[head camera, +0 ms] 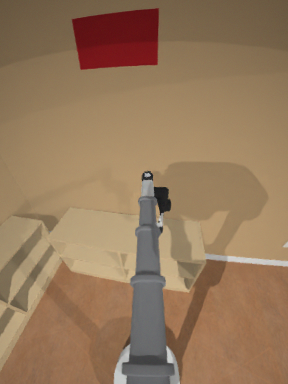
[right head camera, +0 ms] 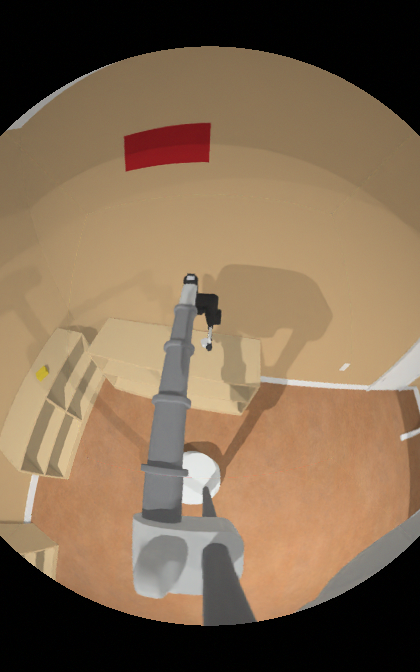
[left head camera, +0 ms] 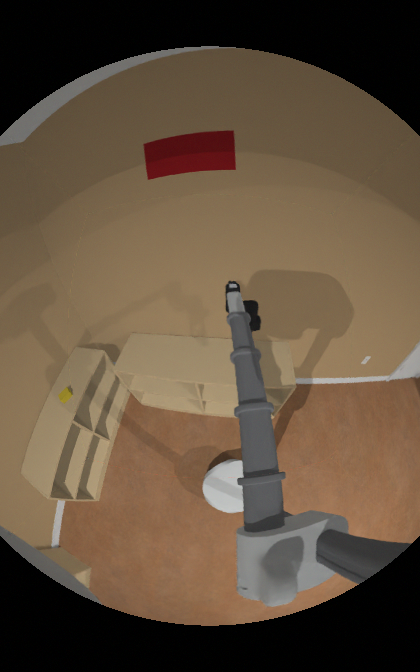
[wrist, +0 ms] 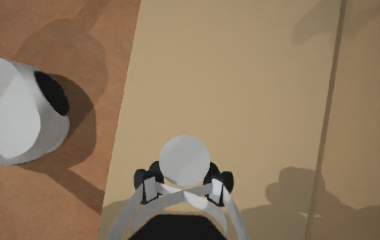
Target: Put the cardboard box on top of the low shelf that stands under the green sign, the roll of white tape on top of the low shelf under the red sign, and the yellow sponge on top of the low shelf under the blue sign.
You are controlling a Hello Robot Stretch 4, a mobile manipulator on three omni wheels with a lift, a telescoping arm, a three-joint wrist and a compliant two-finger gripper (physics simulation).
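Places are measured from the robot's base along level axes (x back, y left, z down), in metres.
Pixels of known places: gripper, fingertip midpoint: (head camera: 160, 228) (wrist: 184, 175).
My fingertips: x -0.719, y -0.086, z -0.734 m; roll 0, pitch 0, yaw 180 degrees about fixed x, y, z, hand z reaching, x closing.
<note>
For each thing: its top centre in the pictures, then the offset to it from my fingertips. Level surfaces: height alone.
- white tape, middle of its top: (wrist: 183, 163) dx +0.000, dy +0.020, dz -0.039 m
- low shelf, its level: dz +0.151 m
- red sign, middle of its top: (head camera: 112, 13) dx -0.291, dy +0.238, dz -1.090 m
My gripper (wrist: 184, 175) (right head camera: 207, 345) is shut on the roll of white tape (wrist: 184, 160), a pale round disc between the fingertips in the wrist view. Gripper and tape hang over the top of the low shelf (head camera: 95, 230) (left head camera: 165, 355) (right head camera: 130, 340) under the red sign (head camera: 117, 40) (left head camera: 191, 155) (right head camera: 167, 147). The height of the tape above the shelf top is hard to tell. The yellow sponge (left head camera: 65, 394) (right head camera: 42, 373) lies on top of the other low shelf (left head camera: 42, 440) (right head camera: 22, 417) at the left. The cardboard box, green sign and blue sign do not show.
The wall stands right behind the shelf. The robot's round white base (left head camera: 222, 487) (right head camera: 202, 477) (wrist: 17, 115) is on the floor in front of it. Part of a third wooden shelf (left head camera: 67, 562) (right head camera: 30, 537) shows at lower left. White door trim (right head camera: 395, 367) is at the right.
</note>
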